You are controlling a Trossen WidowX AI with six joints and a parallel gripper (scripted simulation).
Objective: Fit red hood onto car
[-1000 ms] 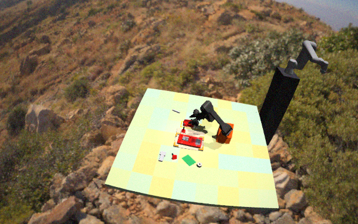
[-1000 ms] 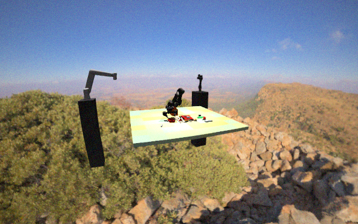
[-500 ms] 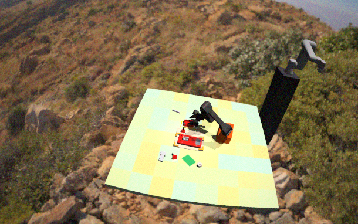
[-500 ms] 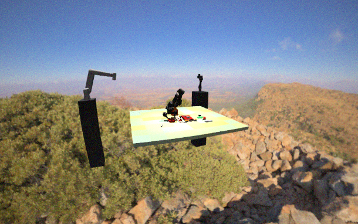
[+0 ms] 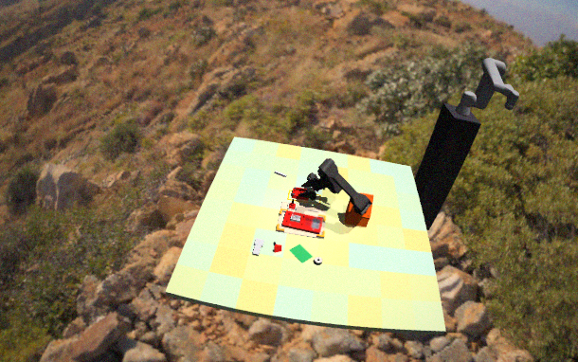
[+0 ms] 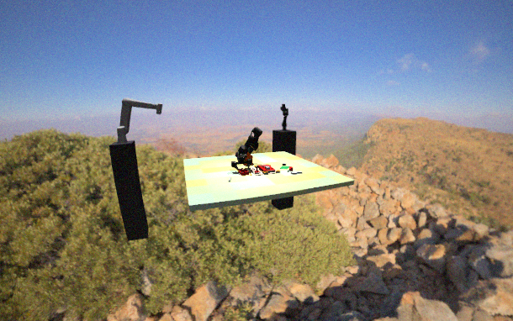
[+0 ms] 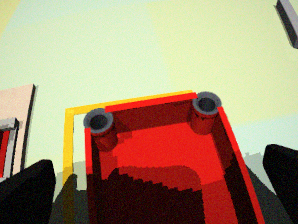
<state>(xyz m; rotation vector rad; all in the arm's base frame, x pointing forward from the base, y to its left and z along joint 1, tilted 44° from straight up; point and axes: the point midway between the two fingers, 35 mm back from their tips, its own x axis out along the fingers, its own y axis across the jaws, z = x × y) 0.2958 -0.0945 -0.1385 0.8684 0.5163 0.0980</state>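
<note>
My gripper tip is now 20 mm above the red hood and 10 mm past it. Also, from my gripper tip: white piece (420 mm to the left, 190 mm ahead, 30 mm below); then white wheel (470 mm to the left, 110 mm behind, 30 mm below); then green flat tile (430 mm to the left, 30 mm below, 20 mm behind).
</note>
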